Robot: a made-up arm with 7 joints.
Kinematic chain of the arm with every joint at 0, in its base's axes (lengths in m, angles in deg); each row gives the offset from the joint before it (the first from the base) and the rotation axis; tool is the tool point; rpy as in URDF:
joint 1: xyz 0 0 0.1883 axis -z
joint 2: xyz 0 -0.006 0.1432 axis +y
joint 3: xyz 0 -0.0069 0.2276 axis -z
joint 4: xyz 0 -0.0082 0.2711 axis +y
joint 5: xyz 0 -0.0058 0.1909 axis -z
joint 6: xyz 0 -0.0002 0.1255 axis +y
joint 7: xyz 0 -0.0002 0.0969 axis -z
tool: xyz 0 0 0 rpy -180 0 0
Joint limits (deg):
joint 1: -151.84..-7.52
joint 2: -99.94..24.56
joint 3: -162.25..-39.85
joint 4: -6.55..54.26
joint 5: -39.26..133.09
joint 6: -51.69..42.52
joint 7: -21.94..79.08
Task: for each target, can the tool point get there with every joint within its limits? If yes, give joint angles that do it. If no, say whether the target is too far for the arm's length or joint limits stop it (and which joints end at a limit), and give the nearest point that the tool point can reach.
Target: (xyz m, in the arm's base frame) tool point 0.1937 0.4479 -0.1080
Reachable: no: joint limits stop it (at a limit: joint 1, joint 2, joint 3, joint 4, joint 6) | nearest point 0.5148 -0.3307 -0.1127 | short by 0.842 m
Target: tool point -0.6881 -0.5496 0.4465
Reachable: yes | joints -47.70 -85.00 -83.83 17.63 13.04 20.88 -1.00
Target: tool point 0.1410 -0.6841 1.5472
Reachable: no: too far | nearest point 0.0918 -0.4452 1.1226 | short by 0.490 m
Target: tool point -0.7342 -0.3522 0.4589
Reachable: yes | joints -44.00 -77.85 -87.96 41.48 102.23 -40.56 0.60
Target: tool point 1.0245 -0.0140 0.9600
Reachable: no: too far | nearest point 0.6919 -0.2217 0.8251 | short by 0.415 m
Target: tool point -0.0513 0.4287 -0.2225
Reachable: no: joint limits stop it (at a limit: joint 1, joint 2, joint 4, joint 6) | nearest point -0.6369 0.1278 -0.0545 | short by 0.679 m
